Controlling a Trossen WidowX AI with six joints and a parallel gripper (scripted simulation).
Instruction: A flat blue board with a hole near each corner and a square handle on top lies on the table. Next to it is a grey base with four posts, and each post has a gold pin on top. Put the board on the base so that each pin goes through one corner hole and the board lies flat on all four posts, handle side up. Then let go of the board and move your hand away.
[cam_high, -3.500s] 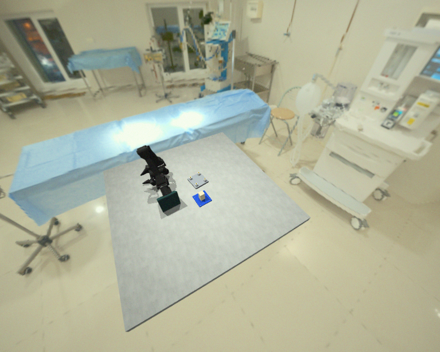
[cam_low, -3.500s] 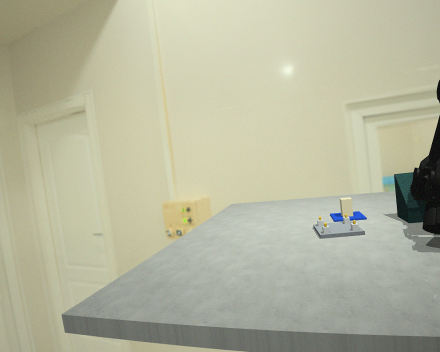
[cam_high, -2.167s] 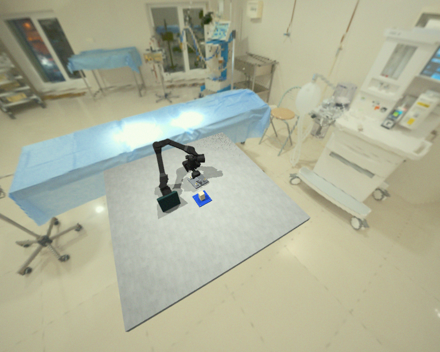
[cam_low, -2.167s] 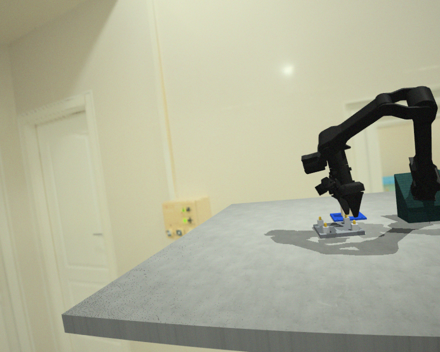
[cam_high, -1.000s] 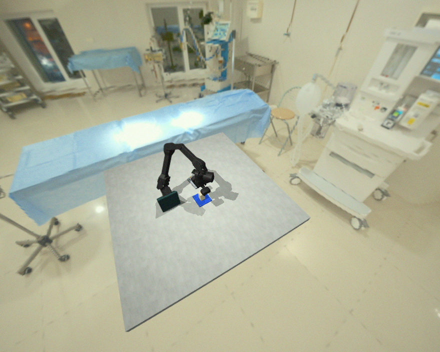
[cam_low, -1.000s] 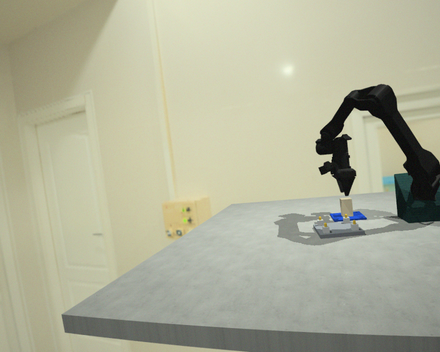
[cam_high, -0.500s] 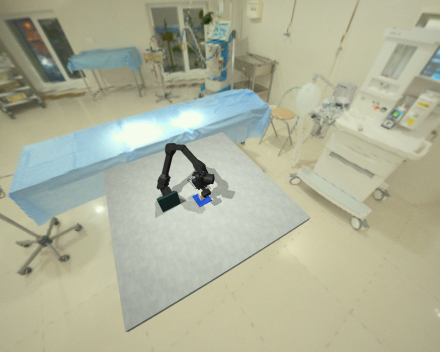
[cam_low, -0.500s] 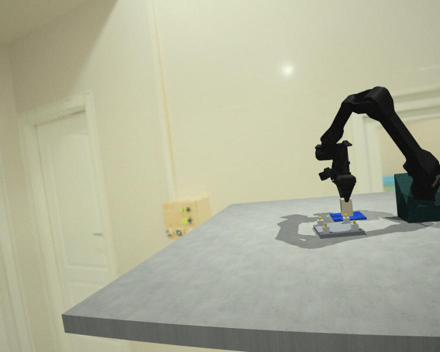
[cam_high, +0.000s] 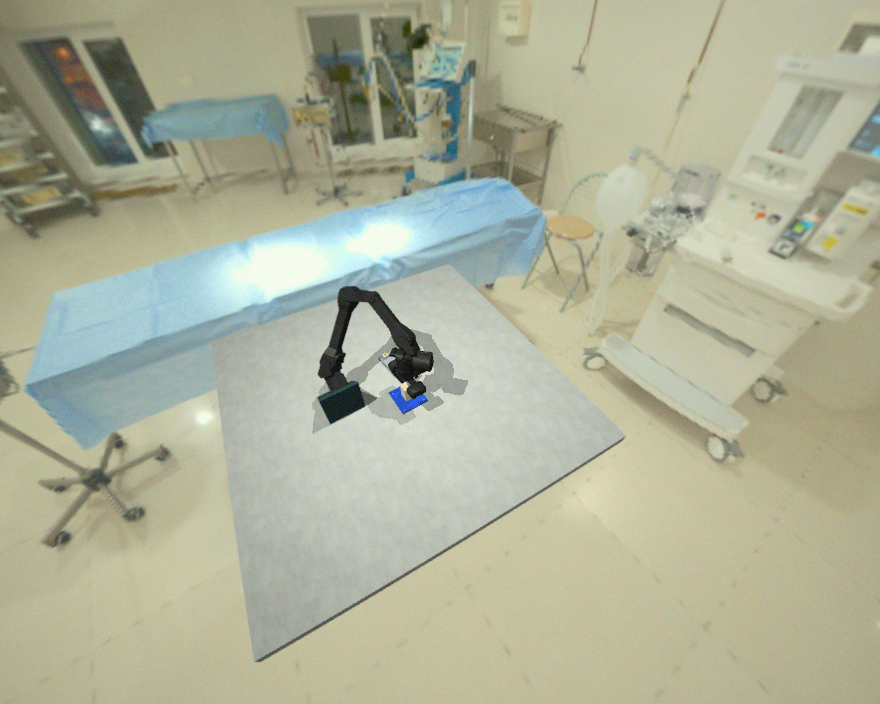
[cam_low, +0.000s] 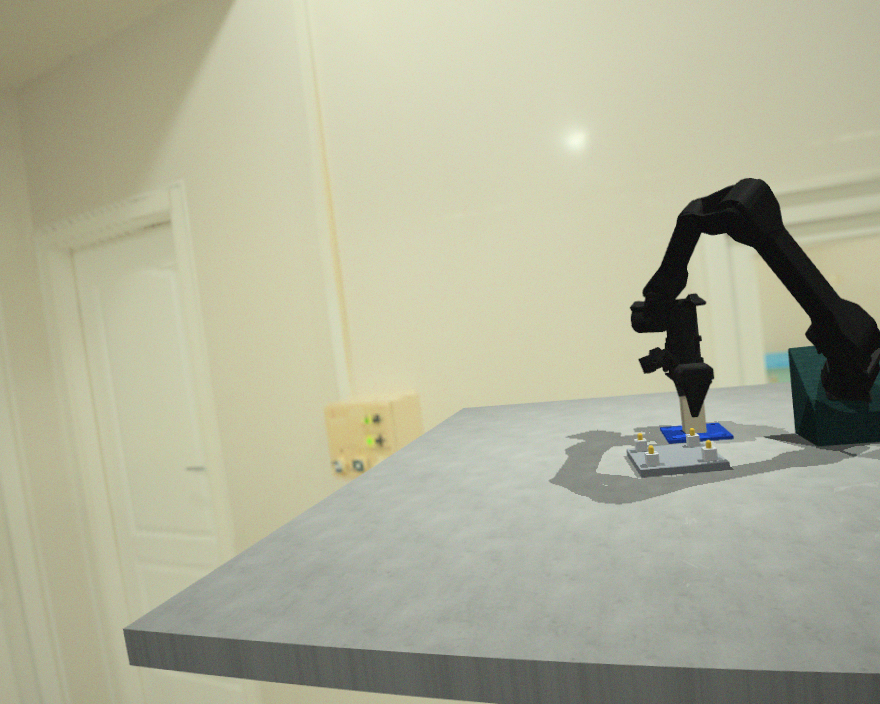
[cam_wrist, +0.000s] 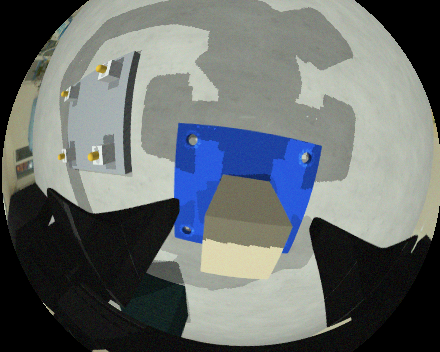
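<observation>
Now: gripper tip 2 cm above the blue board. The rest, counted from my gripper tip: grey base 20 cm to the left, 4 cm below, 4 cm ahead.
</observation>
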